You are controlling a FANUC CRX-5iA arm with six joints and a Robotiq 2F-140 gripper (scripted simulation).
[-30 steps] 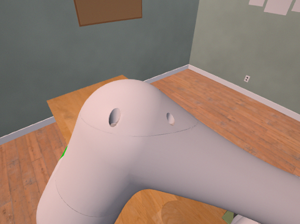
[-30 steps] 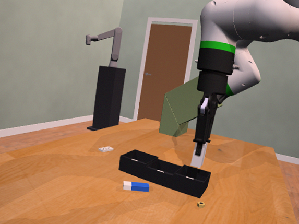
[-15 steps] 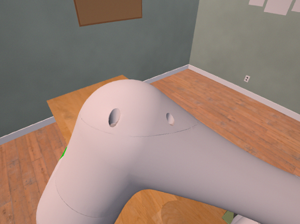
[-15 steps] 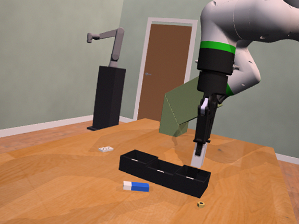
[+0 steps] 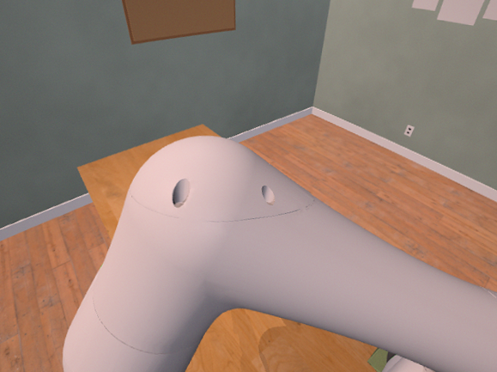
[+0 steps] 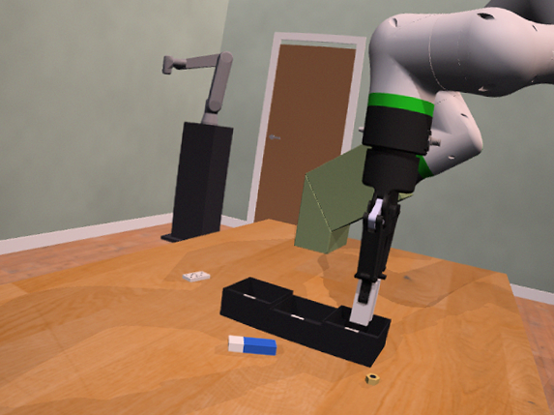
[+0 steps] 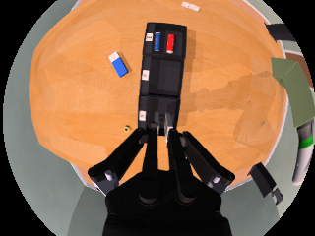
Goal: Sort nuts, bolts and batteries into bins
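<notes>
Now: the brass nut 90 mm ahead of my hand, 40 mm to the left of it and 70 mm below it. Also, from my hand: black three-compartment bin (90 mm to the right, 50 mm below); then black nut (30 mm below); then red battery (20 mm behind, 170 mm to the right, 60 mm below).
</notes>
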